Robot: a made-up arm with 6 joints.
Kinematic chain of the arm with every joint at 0, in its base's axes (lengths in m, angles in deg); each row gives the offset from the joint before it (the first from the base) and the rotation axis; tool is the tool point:
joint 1: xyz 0 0 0.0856 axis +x
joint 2: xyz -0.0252 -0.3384 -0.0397 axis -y
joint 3: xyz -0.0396 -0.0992 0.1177 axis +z
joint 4: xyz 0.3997 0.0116 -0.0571 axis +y
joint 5: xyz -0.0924 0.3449 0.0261 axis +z
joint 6: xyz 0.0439 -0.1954 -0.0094 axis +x
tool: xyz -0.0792 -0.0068 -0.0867
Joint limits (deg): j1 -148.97..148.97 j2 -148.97..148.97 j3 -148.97..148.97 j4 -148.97..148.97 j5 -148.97..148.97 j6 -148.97..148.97
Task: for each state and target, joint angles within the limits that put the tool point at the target. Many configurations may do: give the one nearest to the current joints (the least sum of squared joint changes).
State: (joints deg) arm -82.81 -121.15 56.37 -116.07 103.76 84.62
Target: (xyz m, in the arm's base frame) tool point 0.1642 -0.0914 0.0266
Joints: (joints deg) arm -114.04 -148.97 61.45 -121.95 103.30 55.63
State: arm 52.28 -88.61 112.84 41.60 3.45 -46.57
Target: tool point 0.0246 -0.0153 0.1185
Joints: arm 43.06 -102.77 81.22 28.96 36.76 -69.82
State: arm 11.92 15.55 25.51 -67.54 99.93 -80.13
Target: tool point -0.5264 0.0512 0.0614
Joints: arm 9.76 26.37 82.29 -76.21 120.09 -84.70
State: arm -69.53 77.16 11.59 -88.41 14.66 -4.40
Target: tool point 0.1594 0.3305 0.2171
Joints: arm -98.44 67.83 13.51 -95.41 5.65 -0.42
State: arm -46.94 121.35 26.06 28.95 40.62 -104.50
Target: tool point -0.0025 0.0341 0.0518
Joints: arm -47.65 111.77 62.39 61.72 54.16 -80.77
